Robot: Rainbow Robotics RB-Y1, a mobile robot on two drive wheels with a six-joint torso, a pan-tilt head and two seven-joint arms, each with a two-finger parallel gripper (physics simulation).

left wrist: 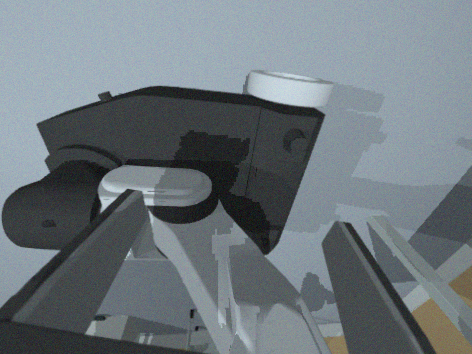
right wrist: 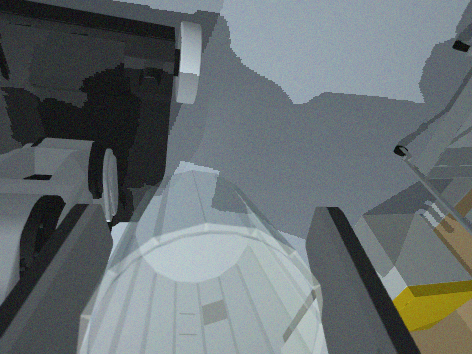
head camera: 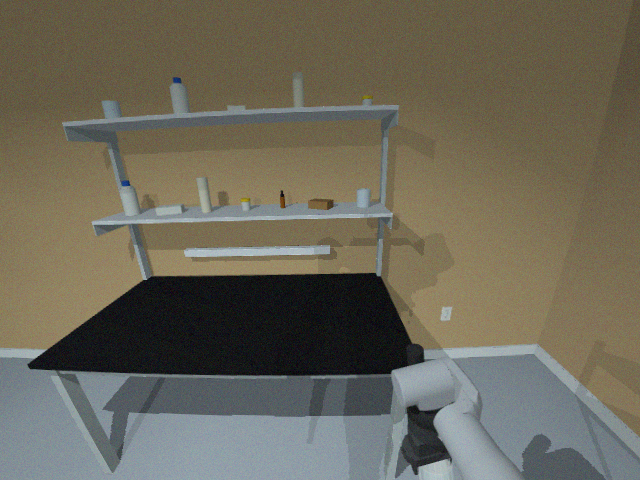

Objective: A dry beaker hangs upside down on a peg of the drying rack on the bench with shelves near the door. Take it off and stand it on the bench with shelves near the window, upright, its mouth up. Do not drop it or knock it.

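Frame: origin at the robot's base, x ahead, y left, z up, level; millimetres.
Seen in the pictures: left gripper, fingertip midpoint: (left wrist: 237,218); right gripper, fingertip midpoint: (right wrist: 210,224) (head camera: 431,466).
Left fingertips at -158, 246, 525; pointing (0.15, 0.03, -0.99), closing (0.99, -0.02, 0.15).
Note:
Offsets run from my left fingertips to a thing's middle, as dx, dy, dz. Level surfaces: height alone.
A clear, faceted beaker @[+334, -464, +288] (right wrist: 210,300) is between the fingers of my right gripper (right wrist: 210,224), which is shut on it. Part of the beaker (head camera: 435,470) also shows at the bottom edge of the head view, below the black wrist; its mouth end is unclear. The bench with shelves @[dz +238] (head camera: 232,325) stands ahead against the wall, with a black top and pale legs. My right arm is beside its front right corner in the picture. My left gripper (left wrist: 237,218) is open and empty in the left wrist view. The drying rack, door and window do not show.
Bottles, cylinders, boxes and small jars stand on the upper shelf @[dz +1133] (head camera: 232,118) and lower shelf (head camera: 268,215). A pale bar (head camera: 258,251) is below them. The bench's front edge is near my right arm. A yellow-lidded bin @[-720, -1665, -299] (right wrist: 435,302) shows in the right wrist view.

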